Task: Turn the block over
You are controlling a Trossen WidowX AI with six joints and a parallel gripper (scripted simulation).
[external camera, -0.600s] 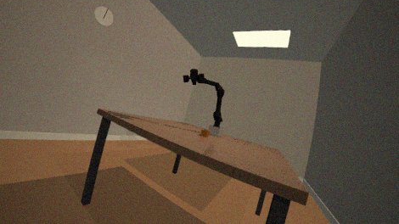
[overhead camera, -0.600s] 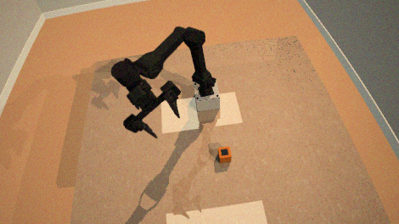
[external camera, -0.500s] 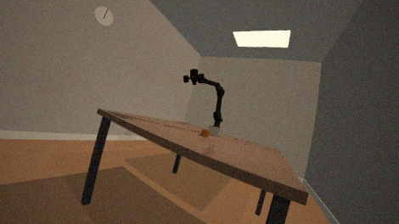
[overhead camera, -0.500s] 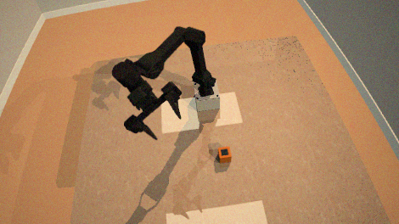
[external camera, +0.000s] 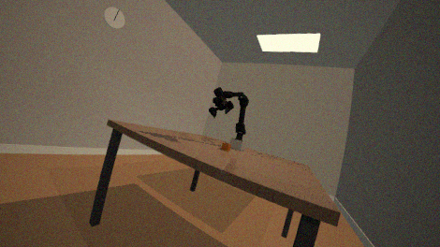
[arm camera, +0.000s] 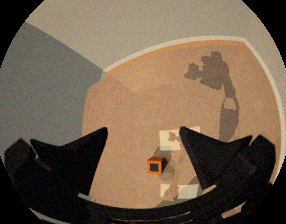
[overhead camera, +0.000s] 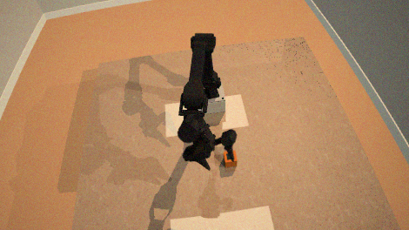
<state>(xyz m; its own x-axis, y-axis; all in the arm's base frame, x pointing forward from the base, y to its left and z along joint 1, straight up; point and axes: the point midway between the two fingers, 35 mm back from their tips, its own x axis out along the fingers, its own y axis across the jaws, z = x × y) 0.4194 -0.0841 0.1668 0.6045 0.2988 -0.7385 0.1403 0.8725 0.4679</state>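
The orange block is 19 cm below my gripper tip, 12 cm behind it and 7 cm to the left of it.
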